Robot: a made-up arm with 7 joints.
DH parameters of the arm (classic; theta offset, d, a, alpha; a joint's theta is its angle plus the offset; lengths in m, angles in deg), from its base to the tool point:
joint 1: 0 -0.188 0.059 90
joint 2: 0 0.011 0.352 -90
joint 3: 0 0.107 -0.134 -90
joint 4: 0 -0.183 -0.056 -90
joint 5: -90 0.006 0.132 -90
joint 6: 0 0.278 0.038 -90
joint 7: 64.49 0 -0.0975 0
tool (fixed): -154.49 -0.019 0 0
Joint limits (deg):
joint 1: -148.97..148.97
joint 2: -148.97..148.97
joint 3: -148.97..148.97
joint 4: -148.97..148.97
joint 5: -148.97..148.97
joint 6: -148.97..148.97
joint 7: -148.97..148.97
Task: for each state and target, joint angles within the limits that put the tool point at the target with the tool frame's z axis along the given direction. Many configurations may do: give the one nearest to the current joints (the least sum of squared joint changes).
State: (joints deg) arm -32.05 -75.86 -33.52 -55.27 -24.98 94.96 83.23
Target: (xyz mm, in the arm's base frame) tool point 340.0 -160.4 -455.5 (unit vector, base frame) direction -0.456 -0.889 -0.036
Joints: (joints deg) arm -45.28 -92.43 -23.96 -55.48 -29.59 99.10 90.66
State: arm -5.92 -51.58 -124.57 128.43 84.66 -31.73 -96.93
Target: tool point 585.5 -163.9 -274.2 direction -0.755 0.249 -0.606
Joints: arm -48.81 -10.80 -148.97 133.81 38.52 -4.26 -106.76
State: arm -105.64 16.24 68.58 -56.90 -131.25 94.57 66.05
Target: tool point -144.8 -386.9 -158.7 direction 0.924 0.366 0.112
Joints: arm -70.63 48.96 66.93 -71.68 -130.50 148.97 70.74
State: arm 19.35 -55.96 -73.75 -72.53 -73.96 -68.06 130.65
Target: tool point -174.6 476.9 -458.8 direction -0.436 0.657 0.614
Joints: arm 53.32 -39.85 -85.11 -12.97 -101.91 -37.26 124.63
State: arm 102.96 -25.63 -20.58 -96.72 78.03 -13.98 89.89
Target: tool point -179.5 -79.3 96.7 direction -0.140 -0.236 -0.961
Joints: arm 84.03 10.98 -55.29 -137.04 51.76 27.57 96.42
